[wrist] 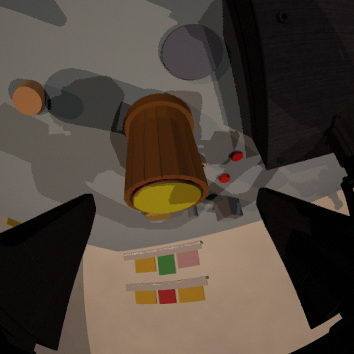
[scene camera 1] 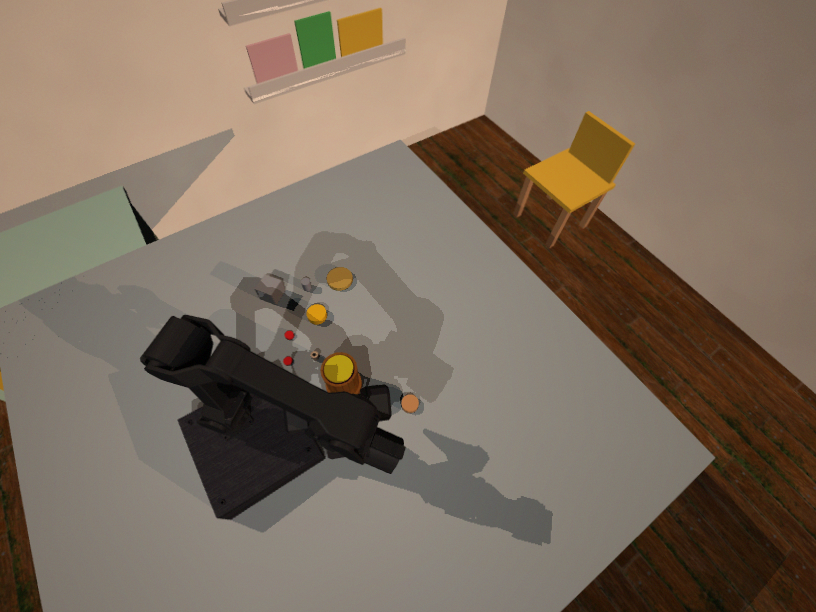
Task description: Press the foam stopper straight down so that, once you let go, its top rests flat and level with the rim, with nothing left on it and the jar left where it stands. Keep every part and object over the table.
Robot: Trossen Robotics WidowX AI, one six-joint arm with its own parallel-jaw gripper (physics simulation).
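Observation:
The brown ribbed jar (scene camera 1: pixel 342 385) (wrist: pixel 162 150) stands upright on the grey table (scene camera 1: pixel 566 408). The yellow foam stopper (scene camera 1: pixel 338 368) (wrist: pixel 167 196) fills the jar's mouth, with the brown rim around it. Whether its top is exactly level with the rim cannot be told from these views. No object shows on top of the stopper. My gripper (wrist: pixel 177 199) is open and empty. In the wrist view its two black fingers stand wide apart, left and right of the jar's top; they do not touch it. In the scene view the arm hides most of the gripper, close beside the jar.
An orange disc (scene camera 1: pixel 409 403) (wrist: pixel 28 97) lies beyond the jar. A dark round disc (wrist: pixel 192 51) lies near the robot base (wrist: pixel 300 75). Two small red pieces (scene camera 1: pixel 289 334) (wrist: pixel 237 156), a yellow disc (scene camera 1: pixel 317 314), a tan disc (scene camera 1: pixel 340 278) and grey blocks (scene camera 1: pixel 272 285) (wrist: pixel 227 207) lie behind.

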